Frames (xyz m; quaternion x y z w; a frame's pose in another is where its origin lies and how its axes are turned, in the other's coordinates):
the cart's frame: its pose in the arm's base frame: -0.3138 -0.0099 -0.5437 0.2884 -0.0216 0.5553 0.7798
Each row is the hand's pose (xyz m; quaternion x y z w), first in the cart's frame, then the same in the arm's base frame.
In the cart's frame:
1: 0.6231 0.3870 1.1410 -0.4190 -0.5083 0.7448 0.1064
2: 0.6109 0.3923 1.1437 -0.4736 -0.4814 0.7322 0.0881
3: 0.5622 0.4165 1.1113 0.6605 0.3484 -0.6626 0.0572
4: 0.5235 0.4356 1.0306 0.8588 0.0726 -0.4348 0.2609
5: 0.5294 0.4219 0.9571 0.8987 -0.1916 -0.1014 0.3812
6: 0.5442 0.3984 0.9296 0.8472 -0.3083 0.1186 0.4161
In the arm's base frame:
1: -0.0885 0.0654 0.7918 0.0299 0.8461 -0.4842 0.2207
2: -0.0970 0.0548 0.7920 0.0924 0.8515 -0.4708 0.2117
3: -0.1462 0.0339 0.7580 0.3524 0.8283 -0.3702 0.2296
4: -0.2009 0.0432 0.6853 0.7140 0.6533 -0.1547 0.1988
5: -0.2077 0.0801 0.6203 0.9193 0.3706 0.0968 0.0902
6: -0.1893 0.1007 0.5927 0.9492 0.1868 0.2529 0.0076

